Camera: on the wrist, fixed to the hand. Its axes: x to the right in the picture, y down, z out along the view.
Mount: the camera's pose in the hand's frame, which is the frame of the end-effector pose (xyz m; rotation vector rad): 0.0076 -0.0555 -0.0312 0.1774 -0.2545 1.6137
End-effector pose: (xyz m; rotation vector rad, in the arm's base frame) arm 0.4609 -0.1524 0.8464 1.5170 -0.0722 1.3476
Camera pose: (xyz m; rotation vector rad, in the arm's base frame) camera 0.4775 -0.1017 0.8108 -1.5261 1.4553 -2.0508
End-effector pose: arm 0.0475 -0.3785 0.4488 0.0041 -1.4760 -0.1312
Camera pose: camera 0.0744 -0.4367 0.4487 -1.0557 -1.3425 1.3307
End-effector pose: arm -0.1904 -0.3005 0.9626 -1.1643 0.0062 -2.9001
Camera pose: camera -0.2182 -0.2452 0.9459 -0.7942 0.4338 -1.2995
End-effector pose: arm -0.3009 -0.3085 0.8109 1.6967 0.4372 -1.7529
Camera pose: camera -0.3130 -0.2494 0.7892 1.1508 -0.9953 -0.6939
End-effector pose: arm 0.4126 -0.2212 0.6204 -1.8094 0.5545 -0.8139
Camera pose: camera 0.3943 -0.2256 0.6817 -0.7737 1.3773 0.4640
